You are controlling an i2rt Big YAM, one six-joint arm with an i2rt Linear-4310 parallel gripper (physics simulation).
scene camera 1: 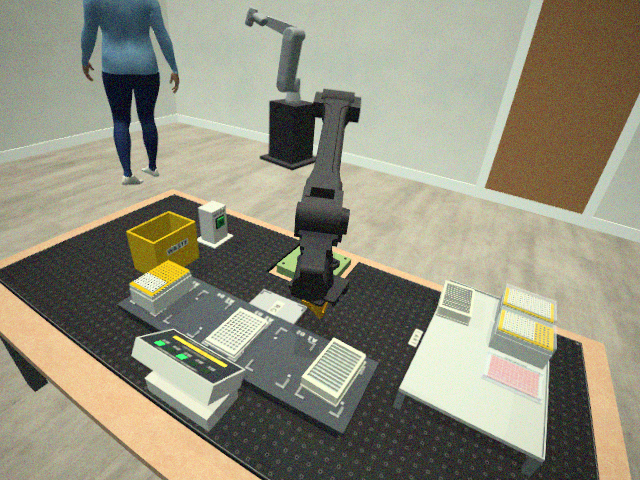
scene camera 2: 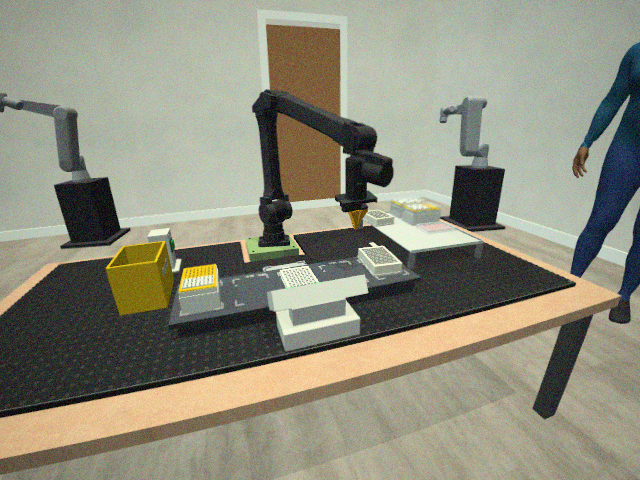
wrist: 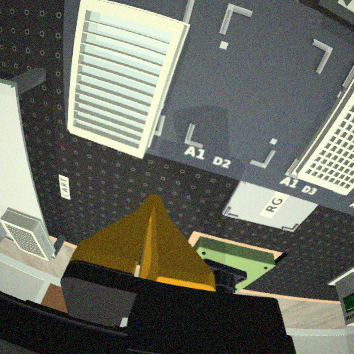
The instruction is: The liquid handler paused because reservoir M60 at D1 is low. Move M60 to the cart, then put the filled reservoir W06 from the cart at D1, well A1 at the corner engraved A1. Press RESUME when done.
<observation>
My gripper (scene camera 2: 355,228) is shut, holding nothing. A pink plate (scene camera 1: 525,381) sits on a cart shelf (scene camera 2: 406,235).
</observation>
